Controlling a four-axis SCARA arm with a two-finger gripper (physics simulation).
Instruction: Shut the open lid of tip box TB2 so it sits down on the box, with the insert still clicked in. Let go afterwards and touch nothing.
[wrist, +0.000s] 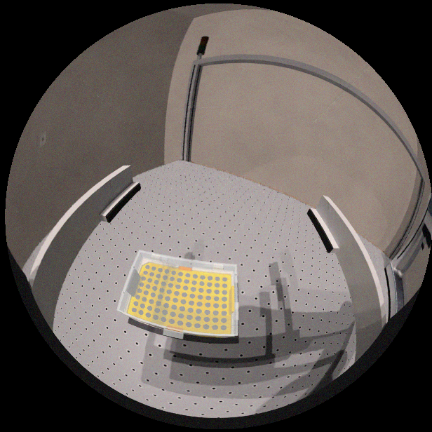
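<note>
Tip box TB2 (184, 338) stands on the perforated table, below and a little left of the middle of the wrist view. Its yellow insert (182, 299), with rows of grey round holes, lies level inside. The clear lid (127, 284) appears to lie down over the insert, with its pale walls around it; no raised lid panel shows. Whether its rim is fully seated, and whether the insert's clips are engaged, I cannot tell. My gripper (228, 185) is wide open and empty, its two fingers far apart, above the box and not touching it.
The grey perforated table (215, 240) carries shadows of the arm to the right of and below the box. A grey post (190, 115) with a dark signal light (202, 46) stands at the back, joined to a curved-looking rail (280, 62).
</note>
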